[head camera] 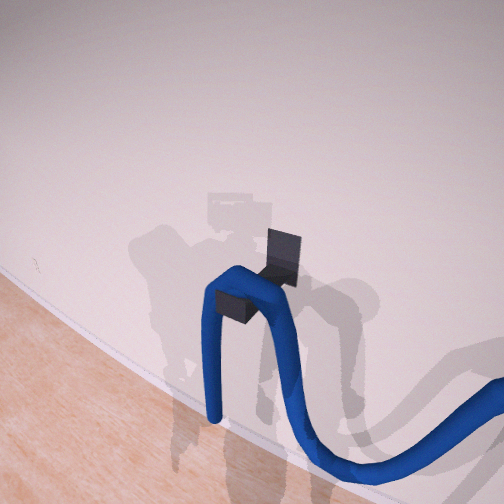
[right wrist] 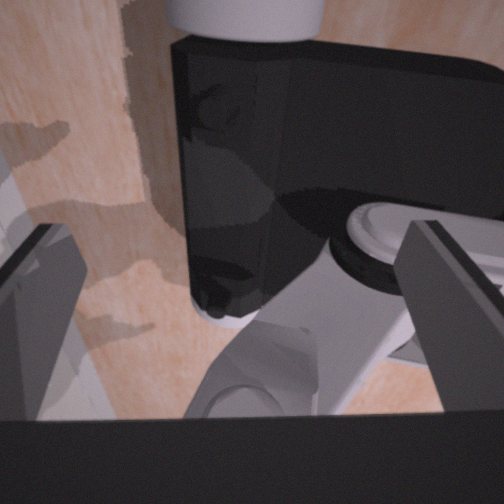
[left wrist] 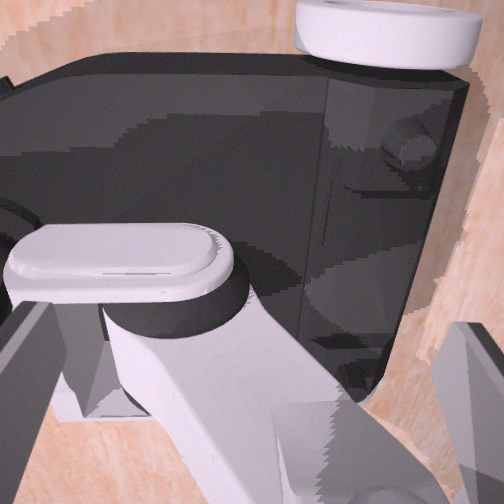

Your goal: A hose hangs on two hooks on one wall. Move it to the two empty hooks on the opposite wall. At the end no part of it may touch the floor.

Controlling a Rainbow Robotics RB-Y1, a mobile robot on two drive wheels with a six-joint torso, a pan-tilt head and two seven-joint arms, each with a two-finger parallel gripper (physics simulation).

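In the head view a blue hose [head camera: 280, 350] hangs over a dark hook [head camera: 265, 280] on the pale wall. Its short end hangs down at the left to just above the skirting. Its long part sags low and rises out of frame at the right edge. The second hook is out of view. Neither gripper shows in the head view. My left gripper [left wrist: 250, 400] is open and empty, pointing down at my own dark base and the wooden floor. My right gripper [right wrist: 240, 320] is open and empty, also pointing down beside the base.
A white skirting line [head camera: 125, 360] runs where the wall meets the wooden floor [head camera: 75, 425]. My shadow falls on the wall behind the hose. My dark base [left wrist: 225, 165] fills much of both wrist views.
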